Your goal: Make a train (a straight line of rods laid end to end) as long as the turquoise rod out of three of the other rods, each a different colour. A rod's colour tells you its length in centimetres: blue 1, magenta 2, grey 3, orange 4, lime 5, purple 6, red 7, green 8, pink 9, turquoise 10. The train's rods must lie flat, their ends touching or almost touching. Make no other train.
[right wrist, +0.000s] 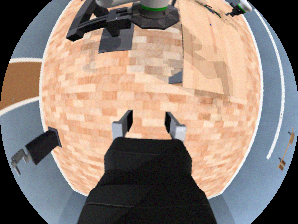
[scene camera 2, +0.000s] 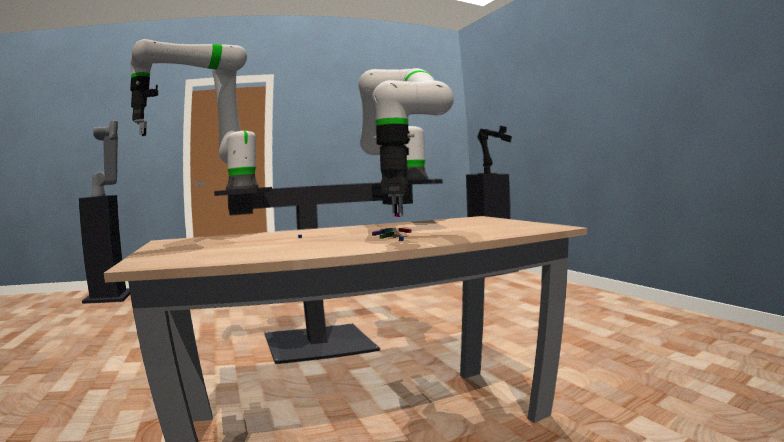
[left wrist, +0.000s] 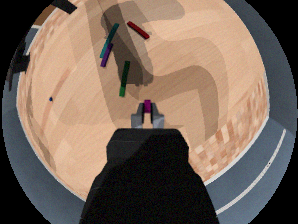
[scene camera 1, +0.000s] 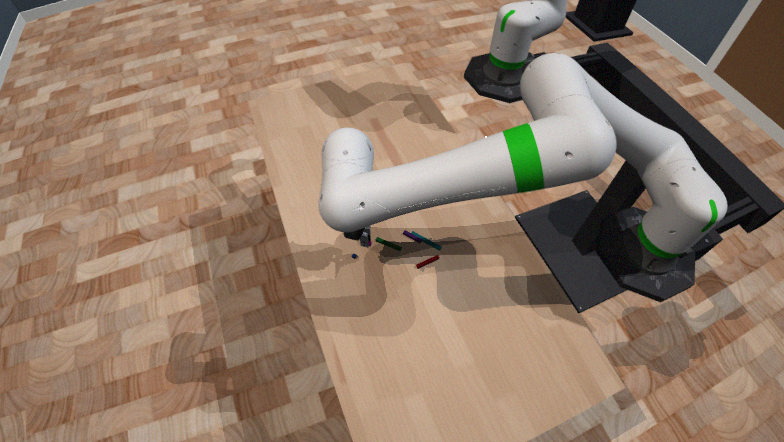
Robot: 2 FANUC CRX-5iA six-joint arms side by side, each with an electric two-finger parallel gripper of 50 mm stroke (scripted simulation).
Path:
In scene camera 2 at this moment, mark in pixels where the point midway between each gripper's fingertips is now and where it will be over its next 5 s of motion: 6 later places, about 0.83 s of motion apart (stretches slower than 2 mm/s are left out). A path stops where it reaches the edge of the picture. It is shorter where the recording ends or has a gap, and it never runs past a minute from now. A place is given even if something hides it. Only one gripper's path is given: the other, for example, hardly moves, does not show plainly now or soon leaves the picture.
My left gripper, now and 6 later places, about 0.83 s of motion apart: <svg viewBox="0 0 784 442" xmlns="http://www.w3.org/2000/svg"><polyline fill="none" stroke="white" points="397,215 377,203 314,205 292,207 293,228 293,235 293,237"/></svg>

